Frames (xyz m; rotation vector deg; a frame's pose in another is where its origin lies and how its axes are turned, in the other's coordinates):
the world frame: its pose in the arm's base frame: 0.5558 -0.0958 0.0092 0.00 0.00 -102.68
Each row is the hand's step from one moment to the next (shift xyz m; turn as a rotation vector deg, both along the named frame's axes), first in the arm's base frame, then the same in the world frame.
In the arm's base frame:
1: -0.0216 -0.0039 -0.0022 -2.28 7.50 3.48
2: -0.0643 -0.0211 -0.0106 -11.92 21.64 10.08
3: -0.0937 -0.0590 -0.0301 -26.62 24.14 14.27
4: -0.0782 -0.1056 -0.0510 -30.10 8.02 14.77
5: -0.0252 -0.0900 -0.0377 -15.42 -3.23 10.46
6: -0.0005 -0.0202 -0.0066 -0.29 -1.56 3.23
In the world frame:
1: 0.0085 -0.0202 -0.0022 -6.82 -3.87 3.48
2: 0.0347 -0.0581 -0.0106 -18.50 -16.38 10.08
3: 0.0781 -0.0785 -0.0301 -17.71 -31.27 14.27
4: 0.1202 -0.0531 -0.0510 -1.22 -31.13 14.77
5: 0.0933 -0.0048 -0.0377 6.54 -14.33 10.46
6: 0.0198 0.0039 -0.0066 1.59 0.06 3.23

